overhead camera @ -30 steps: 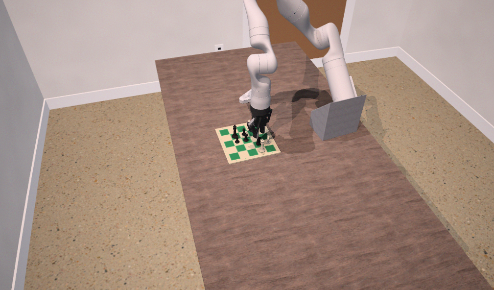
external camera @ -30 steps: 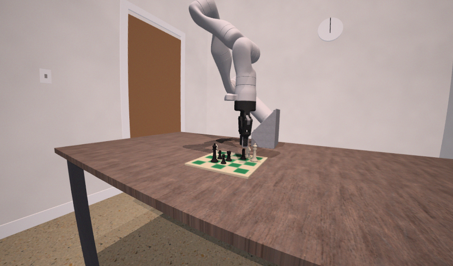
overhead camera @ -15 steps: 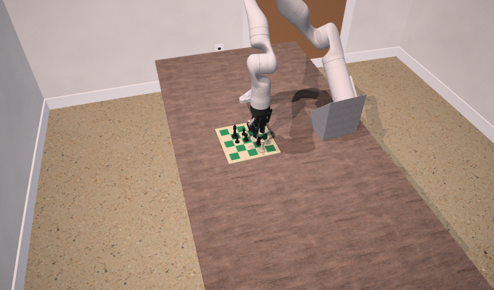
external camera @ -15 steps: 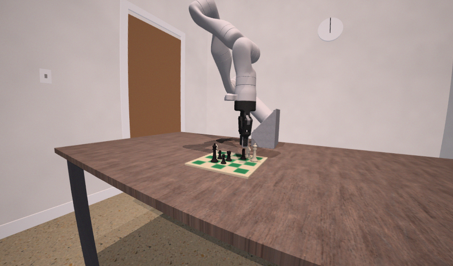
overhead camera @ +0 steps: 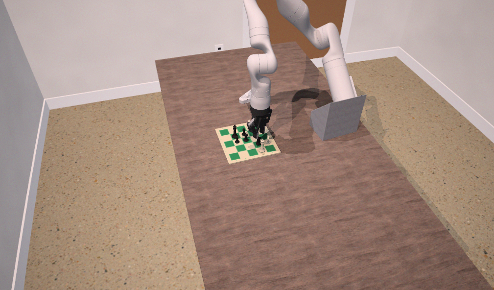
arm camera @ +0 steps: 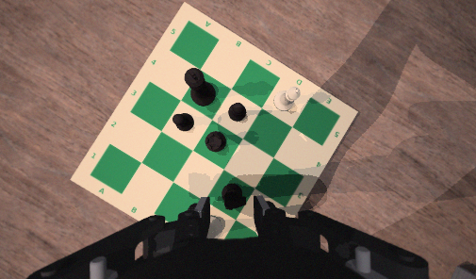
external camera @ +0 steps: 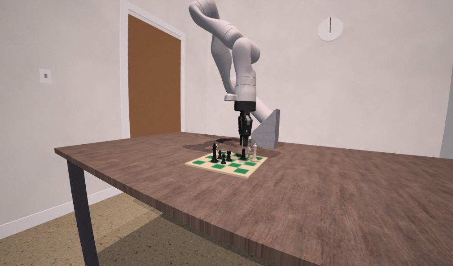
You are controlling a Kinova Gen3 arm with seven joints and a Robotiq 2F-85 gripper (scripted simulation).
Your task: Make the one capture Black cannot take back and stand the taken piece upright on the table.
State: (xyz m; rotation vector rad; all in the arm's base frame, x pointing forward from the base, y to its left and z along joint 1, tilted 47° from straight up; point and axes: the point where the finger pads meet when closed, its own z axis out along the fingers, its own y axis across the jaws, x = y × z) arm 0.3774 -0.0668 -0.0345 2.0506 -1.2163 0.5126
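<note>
Now: the cream chessboard 4 cm ahead of my hand, 4 cm to the right of it and 7 cm below it. From my hand the other things lie so: white pawn: 11 cm to the right, 4 cm below; black king: 7 cm ahead, 8 cm to the right, 3 cm below.
</note>
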